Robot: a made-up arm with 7 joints.
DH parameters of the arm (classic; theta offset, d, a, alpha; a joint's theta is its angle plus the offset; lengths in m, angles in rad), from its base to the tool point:
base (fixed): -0.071 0 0 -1.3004
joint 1: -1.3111 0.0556 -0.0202 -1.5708
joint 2: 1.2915 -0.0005 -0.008 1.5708
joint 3: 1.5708 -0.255 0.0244 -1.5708
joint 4: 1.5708 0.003 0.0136 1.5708
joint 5: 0 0.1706 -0.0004 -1.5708
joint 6: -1.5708 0 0.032 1.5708
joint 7: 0 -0.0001 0 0
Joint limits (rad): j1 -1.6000..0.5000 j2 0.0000..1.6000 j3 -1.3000..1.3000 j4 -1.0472..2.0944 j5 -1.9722..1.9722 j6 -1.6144..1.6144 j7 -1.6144..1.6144
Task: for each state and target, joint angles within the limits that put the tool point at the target. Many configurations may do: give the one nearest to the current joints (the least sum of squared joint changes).
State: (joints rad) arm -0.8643 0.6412 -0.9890 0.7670 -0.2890 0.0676 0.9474
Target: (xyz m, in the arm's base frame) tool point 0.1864 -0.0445 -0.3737
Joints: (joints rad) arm -0.5796 0.2071 -1.1894 0.6245 -0.2909 0.0563 0.9474
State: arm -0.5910 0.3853 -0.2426 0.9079 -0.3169 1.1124 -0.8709
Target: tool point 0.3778 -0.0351 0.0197
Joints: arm -1.3312 0.2390 -0.2301 0.0555 -0.3619 1.0721 -0.8709
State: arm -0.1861 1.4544 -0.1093 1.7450 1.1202 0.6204 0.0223
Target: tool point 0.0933 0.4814 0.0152
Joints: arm -0.8648 1.4899 -0.3007 1.7238 1.2042 1.2778 0.0223
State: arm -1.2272 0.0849 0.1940 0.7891 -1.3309 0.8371 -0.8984
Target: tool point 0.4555 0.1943 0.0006
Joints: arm -1.5195 0.5988 0.3179 1.2048 -1.2673 0.4554 -0.8984
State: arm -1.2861 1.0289 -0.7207 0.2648 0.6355 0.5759 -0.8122
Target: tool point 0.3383 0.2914 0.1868
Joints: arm -1.6000 1.1282 -0.1133 0.6941 0.6275 0.2590 -0.8122
